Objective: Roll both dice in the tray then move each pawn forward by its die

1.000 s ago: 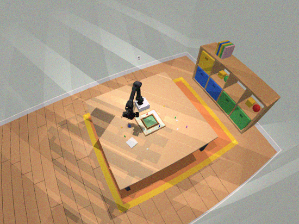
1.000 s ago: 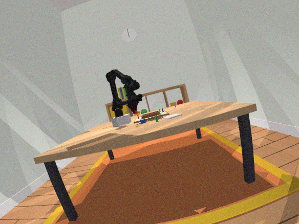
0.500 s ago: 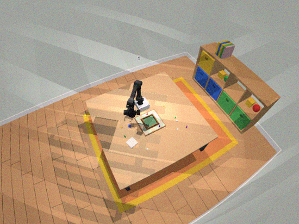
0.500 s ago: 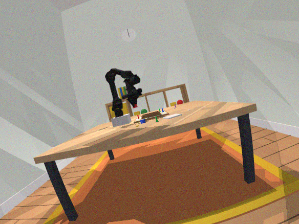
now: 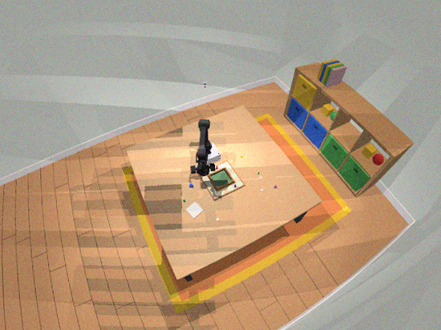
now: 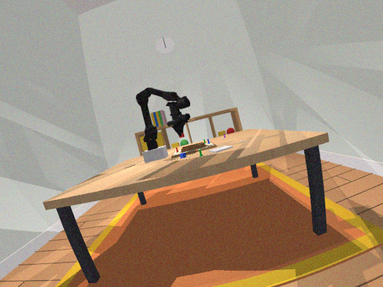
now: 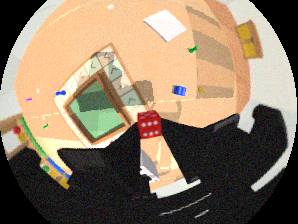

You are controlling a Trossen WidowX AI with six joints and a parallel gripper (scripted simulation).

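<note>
Right now my gripper tip is 10 mm past the blue die, 110 mm to the left of it and 110 mm above it. From my gripper tip the other things lie so: green-floored tray 40 mm ahead, 140 mm to the left, 110 mm below; then red die right at my gripper tip; then red pawn 70 mm behind, 150 mm to the left, 90 mm below.
</note>
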